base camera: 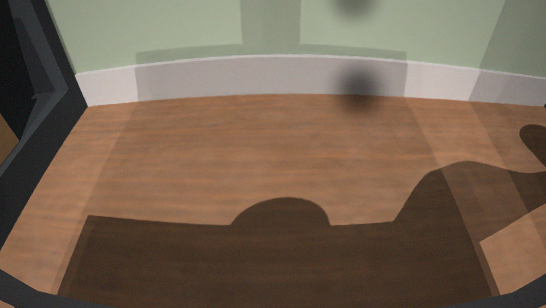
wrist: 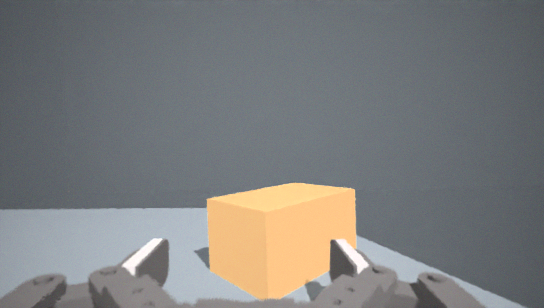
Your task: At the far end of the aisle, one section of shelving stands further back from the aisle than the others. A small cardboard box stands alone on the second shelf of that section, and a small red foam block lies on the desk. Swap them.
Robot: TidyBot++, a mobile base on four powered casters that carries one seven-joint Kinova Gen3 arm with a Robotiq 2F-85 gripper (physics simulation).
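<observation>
The small cardboard box, plain orange-tan, stands upright on a grey-blue shelf board in the wrist view, turned so that one vertical edge faces the camera. My gripper is open, with its fingers wide apart at the bottom of the wrist view. The box shows between and beyond the fingertips, nearer the right finger, which covers a part of its right face. Whether that finger touches the box I cannot tell. The red foam block and the desk do not show in either view.
A dark grey panel rises behind the shelf board, whose right edge slants down to the right. In the base camera view a dark shelving frame stands close on the left, and a green wall with a white baseboard stands ahead.
</observation>
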